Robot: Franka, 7 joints.
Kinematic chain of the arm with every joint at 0, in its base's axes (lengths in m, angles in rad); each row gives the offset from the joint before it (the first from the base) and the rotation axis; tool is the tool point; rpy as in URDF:
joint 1: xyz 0 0 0.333 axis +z
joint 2: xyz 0 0 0 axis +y
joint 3: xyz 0 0 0.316 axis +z
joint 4: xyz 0.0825 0 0 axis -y
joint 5: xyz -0.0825 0 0.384 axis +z
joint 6: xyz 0 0 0 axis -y
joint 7: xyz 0.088 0 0 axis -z
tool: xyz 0 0 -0.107 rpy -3.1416 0 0
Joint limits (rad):
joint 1: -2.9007..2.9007
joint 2: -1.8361..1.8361
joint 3: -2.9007..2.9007
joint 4: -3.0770..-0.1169
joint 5: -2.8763..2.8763
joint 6: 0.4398..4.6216
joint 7: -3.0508..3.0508
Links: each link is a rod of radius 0.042 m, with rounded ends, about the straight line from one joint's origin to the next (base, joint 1, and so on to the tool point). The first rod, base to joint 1, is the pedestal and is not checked.
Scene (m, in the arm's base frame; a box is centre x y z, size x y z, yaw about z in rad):
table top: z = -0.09
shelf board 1: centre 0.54 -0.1 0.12 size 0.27 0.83 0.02 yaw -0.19
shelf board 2: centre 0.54 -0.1 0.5 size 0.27 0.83 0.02 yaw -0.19
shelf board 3: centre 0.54 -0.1 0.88 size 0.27 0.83 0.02 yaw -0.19
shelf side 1: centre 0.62 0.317 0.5 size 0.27 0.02 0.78 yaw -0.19
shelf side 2: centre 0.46 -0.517 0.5 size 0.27 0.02 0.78 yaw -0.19
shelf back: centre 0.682 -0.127 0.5 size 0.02 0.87 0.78 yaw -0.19
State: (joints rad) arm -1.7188 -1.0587 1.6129 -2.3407 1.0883 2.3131 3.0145
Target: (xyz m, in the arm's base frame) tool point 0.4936 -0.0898 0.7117
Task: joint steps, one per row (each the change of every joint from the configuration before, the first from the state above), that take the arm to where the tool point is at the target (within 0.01 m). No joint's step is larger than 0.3 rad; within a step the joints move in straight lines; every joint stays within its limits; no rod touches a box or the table.
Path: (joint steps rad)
1: 0.2582 -0.0997 -0.1253 -0.2006 -0.0938 -0.1913 0.0000
2: 0.2582 -0.0997 -0.1252 -0.2007 -0.0938 -0.1914 0.0000
3: 0.2581 -0.0997 -0.1253 -0.2006 -0.0937 -0.1913 0.0000
4: -0.1809 -0.0490 -0.2020 0.1521 0.0976 0.2563 0.0000
5: -0.1809 -0.0490 -0.2020 0.1521 0.0977 0.2563 0.0000
6: -0.1809 -0.0490 -0.2020 0.1520 0.0977 0.2562 0.0000
7: -0.1325 0.2361 0.1860 0.2618 -0.0063 -0.0106 0.0000
8: -0.1326 0.2360 0.1859 0.2618 -0.0063 -0.0106 0.0000

